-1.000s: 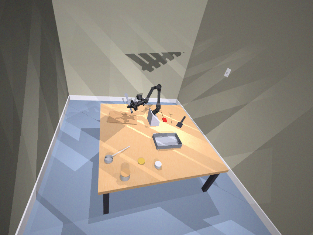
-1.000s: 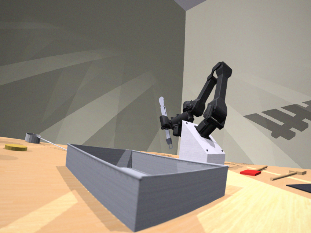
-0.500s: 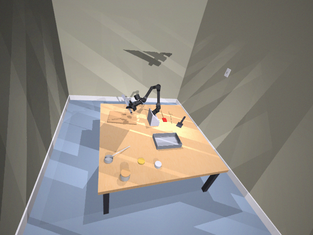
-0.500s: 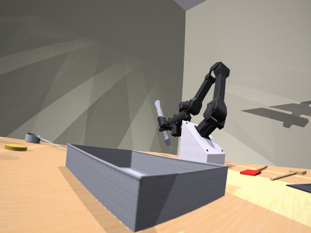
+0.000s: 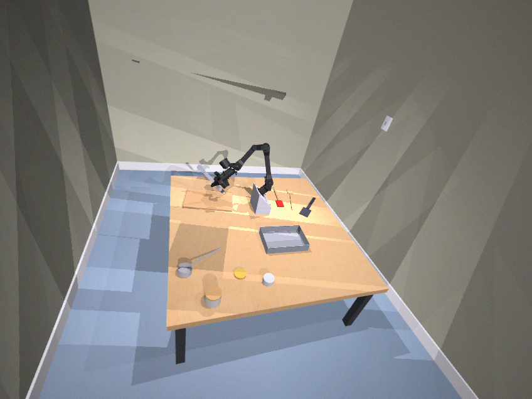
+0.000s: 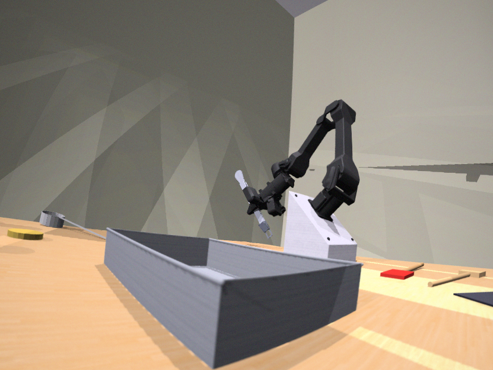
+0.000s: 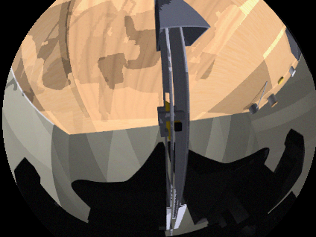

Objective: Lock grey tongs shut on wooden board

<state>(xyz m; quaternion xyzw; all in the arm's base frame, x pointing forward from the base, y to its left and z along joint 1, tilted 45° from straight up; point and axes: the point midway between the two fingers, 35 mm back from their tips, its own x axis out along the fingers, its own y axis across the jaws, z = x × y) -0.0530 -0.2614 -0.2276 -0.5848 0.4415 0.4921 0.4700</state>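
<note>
My gripper tip is now 13 cm above the wooden board, 1 cm to the left of it and 1 cm past it. The rest, counted from my gripper tip: red spatula: 57 cm to the left, 13 cm below, 8 cm behind; roasting tin: 50 cm to the left, 43 cm ahead, 11 cm below; yellow disc: 69 cm ahead, 17 cm to the left, 13 cm below.
</note>
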